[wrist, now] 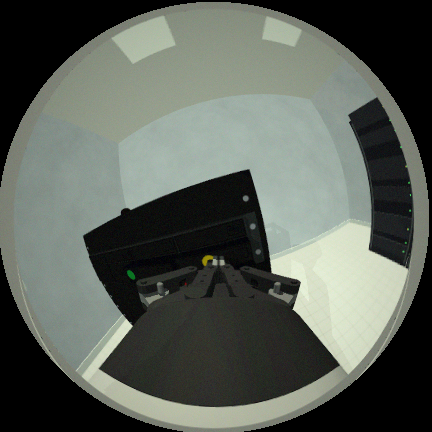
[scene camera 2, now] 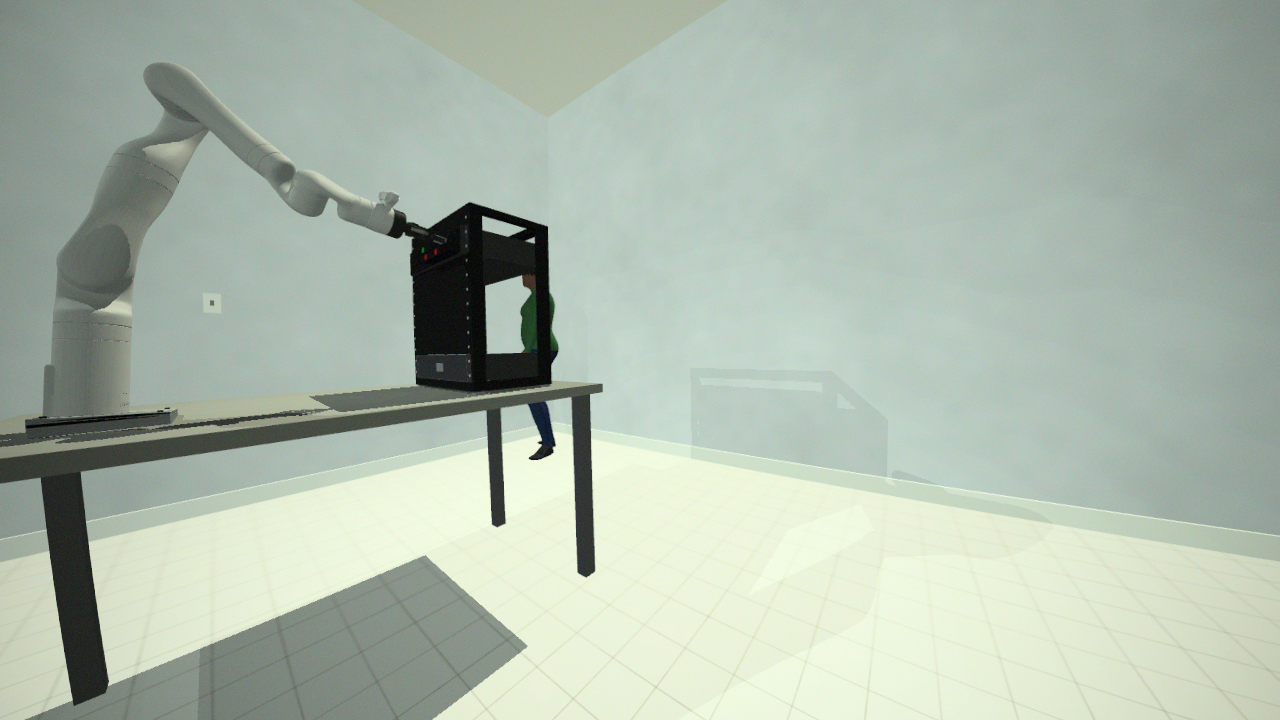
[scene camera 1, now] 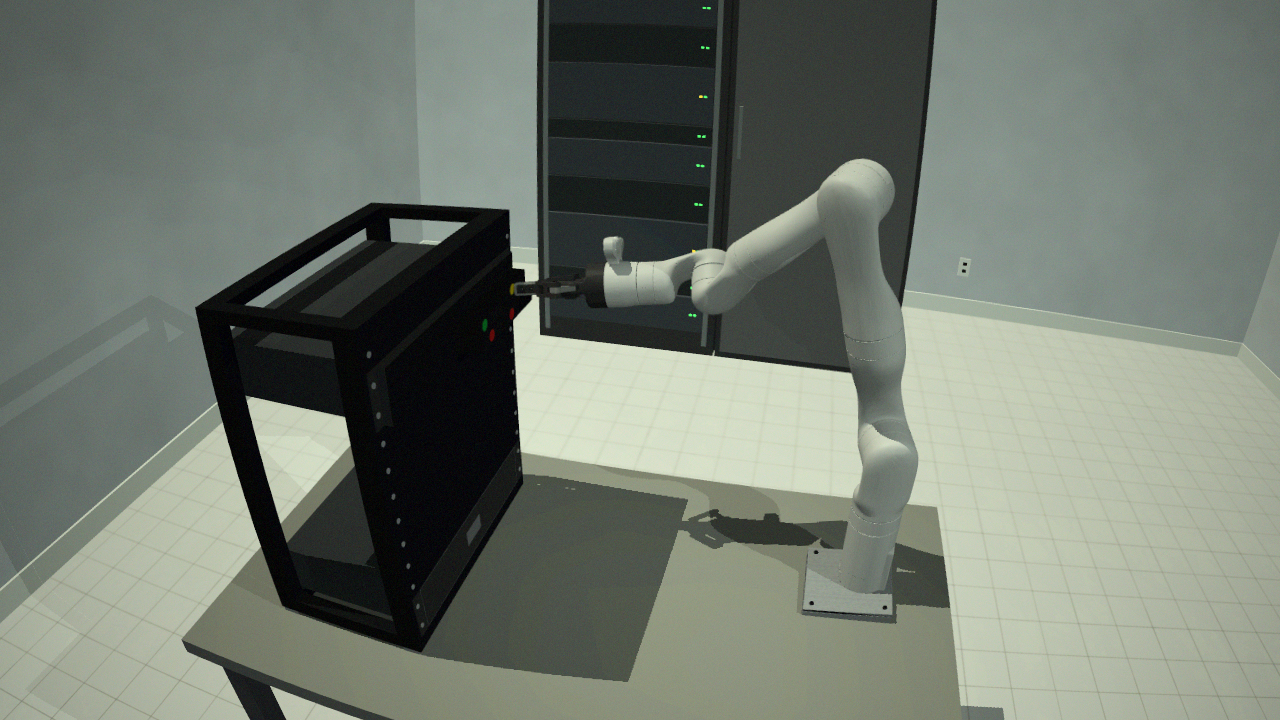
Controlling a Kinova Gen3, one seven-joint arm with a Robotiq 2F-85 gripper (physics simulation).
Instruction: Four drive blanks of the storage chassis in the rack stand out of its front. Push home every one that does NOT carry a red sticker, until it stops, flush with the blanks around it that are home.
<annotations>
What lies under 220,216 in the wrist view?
A black rack.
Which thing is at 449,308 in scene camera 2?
A black rack.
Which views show the black rack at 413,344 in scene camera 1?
The wrist view, scene camera 2 and scene camera 1: all of them.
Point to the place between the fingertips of my gripper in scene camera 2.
At 445,241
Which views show my gripper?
The wrist view, scene camera 2 and scene camera 1: all of them.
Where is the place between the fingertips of my gripper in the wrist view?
217,262
</annotations>
